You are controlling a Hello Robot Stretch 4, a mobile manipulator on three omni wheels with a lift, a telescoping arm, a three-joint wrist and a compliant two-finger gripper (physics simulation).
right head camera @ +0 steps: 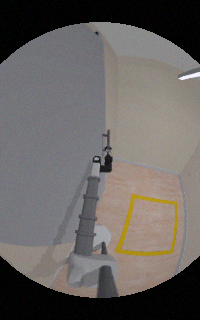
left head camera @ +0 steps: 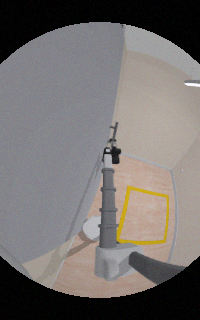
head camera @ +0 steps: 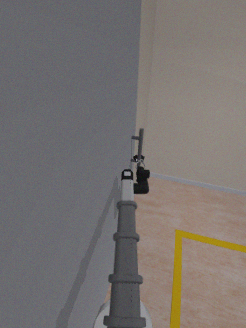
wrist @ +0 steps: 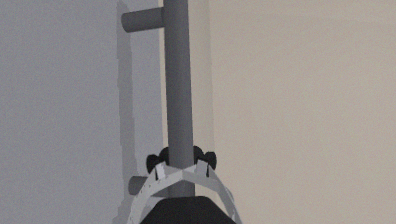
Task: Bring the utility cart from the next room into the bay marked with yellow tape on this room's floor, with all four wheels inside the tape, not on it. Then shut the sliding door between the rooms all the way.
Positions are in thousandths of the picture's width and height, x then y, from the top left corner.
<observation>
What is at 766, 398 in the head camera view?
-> A beige wall.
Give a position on a grey sliding door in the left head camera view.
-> At 322, 302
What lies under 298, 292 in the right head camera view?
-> A grey sliding door.
</observation>
